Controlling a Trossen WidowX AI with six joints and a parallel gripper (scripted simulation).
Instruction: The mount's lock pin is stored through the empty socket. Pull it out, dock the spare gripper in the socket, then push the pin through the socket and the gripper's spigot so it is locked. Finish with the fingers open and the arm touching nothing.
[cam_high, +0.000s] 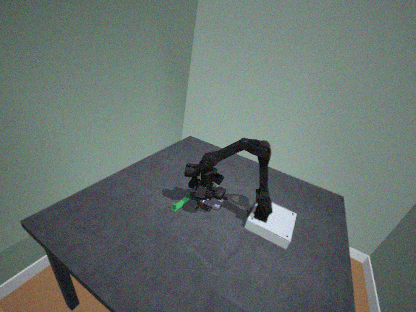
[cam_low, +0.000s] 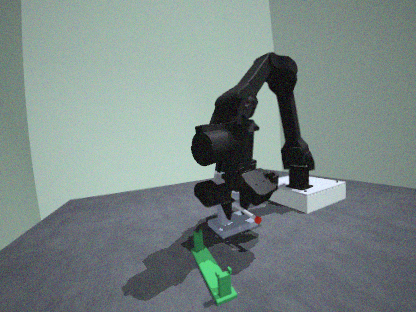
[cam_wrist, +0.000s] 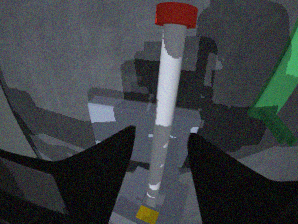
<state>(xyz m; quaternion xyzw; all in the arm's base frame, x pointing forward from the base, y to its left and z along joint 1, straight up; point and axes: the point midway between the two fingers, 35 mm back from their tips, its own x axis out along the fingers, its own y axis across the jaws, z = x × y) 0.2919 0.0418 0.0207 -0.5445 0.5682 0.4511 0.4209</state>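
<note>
Right now the grey mount is 4 cm to the right of my gripper tip and 1 cm behind it. The rest, counted from my gripper tip: spare gripper (8 cm above, 4 cm to the right, 1 cm behind); pin rest (11 cm ahead, 7 cm to the left, 2 cm below).
</note>
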